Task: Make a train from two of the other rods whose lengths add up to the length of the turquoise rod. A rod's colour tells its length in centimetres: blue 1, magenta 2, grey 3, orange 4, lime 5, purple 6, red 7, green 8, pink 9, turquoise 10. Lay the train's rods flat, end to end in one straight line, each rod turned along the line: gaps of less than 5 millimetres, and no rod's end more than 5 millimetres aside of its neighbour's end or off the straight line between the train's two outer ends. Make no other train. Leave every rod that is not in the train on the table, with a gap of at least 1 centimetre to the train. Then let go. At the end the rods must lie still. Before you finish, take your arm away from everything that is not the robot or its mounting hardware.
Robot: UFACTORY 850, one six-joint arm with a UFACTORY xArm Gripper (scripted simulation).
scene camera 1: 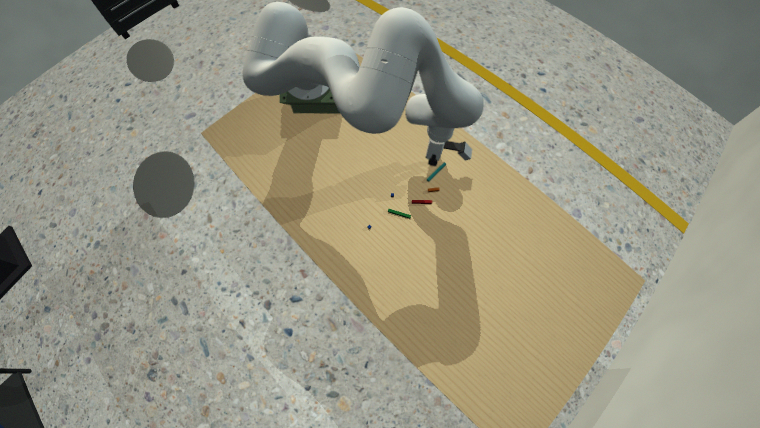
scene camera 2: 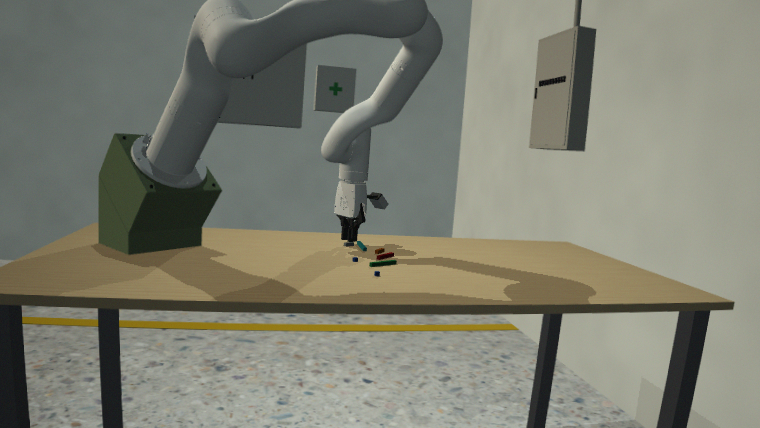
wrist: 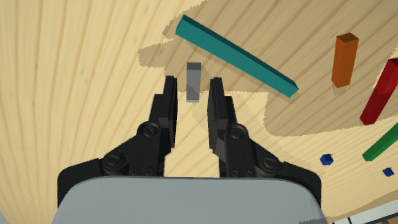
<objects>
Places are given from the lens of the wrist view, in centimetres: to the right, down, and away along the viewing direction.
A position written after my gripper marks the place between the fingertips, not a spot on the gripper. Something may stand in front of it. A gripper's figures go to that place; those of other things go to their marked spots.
my gripper [wrist: 193,92]: 0, -1, 14
turquoise rod [wrist: 188,29]: -1, -5, 11
orange rod [wrist: 346,46]: 10, -4, 12
The marked spots on the orange rod and the turquoise rod are 10 cm apart.
</objects>
